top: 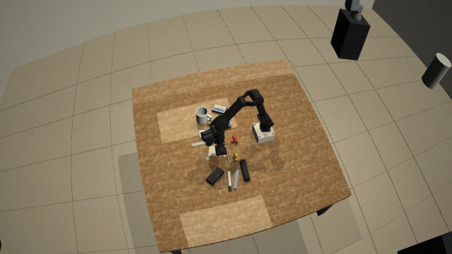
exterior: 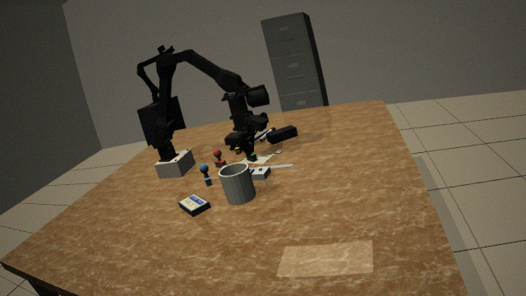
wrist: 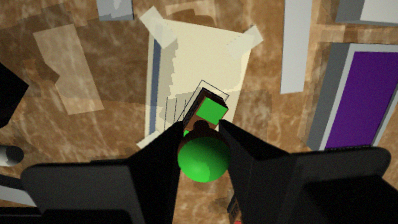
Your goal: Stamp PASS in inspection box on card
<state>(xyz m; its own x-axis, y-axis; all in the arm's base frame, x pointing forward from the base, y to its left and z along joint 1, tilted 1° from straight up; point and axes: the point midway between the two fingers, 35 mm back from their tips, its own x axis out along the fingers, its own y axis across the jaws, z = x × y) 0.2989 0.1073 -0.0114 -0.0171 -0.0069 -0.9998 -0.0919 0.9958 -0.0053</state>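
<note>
My gripper tip is 3 cm above the card, 1 cm to the right of it and 1 cm short of it. The rest, counted from my gripper tip: yellow stamp: 10 cm behind, 7 cm to the left; purple ink pad: 13 cm to the right, 2 cm below, 2 cm ahead; red stamp: 10 cm behind, 5 cm to the right.
</note>
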